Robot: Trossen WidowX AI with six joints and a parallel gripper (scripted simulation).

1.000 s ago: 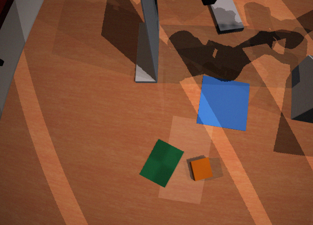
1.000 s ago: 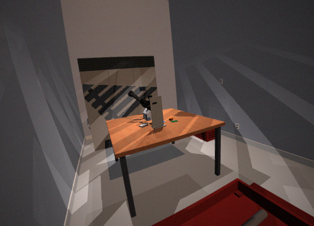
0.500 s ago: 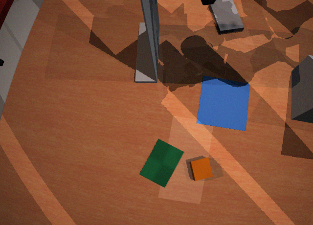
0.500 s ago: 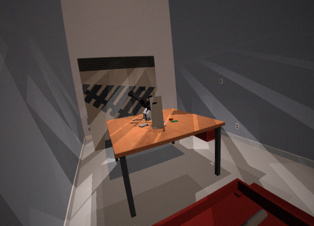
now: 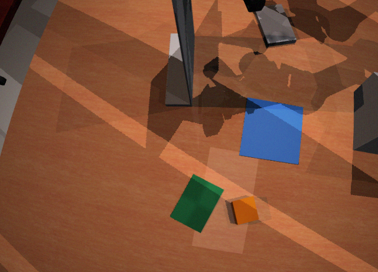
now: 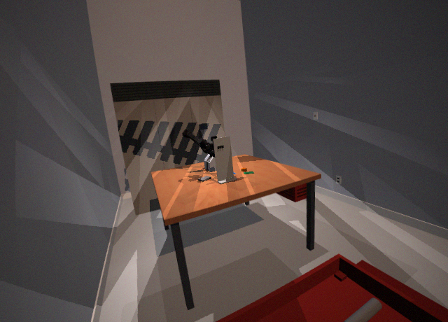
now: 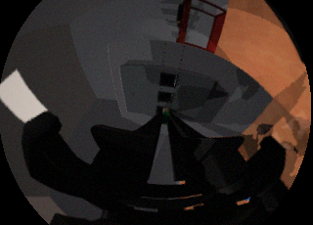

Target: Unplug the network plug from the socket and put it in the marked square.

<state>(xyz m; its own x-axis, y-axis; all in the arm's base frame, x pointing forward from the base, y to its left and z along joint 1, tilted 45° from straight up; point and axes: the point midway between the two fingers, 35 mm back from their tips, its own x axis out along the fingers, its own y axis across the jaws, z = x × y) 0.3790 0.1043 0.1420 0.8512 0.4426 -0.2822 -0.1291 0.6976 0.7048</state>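
My gripper tip is 300 mm above the blue square, 170 mm past it and 90 mm to the right of it. Round my gripper tip: grey block (290 mm below, 160 mm to the right, 130 mm behind); green flat patch (300 mm below, 260 mm to the left, 70 mm behind); upright grey panel (120 mm below, 30 mm ahead).
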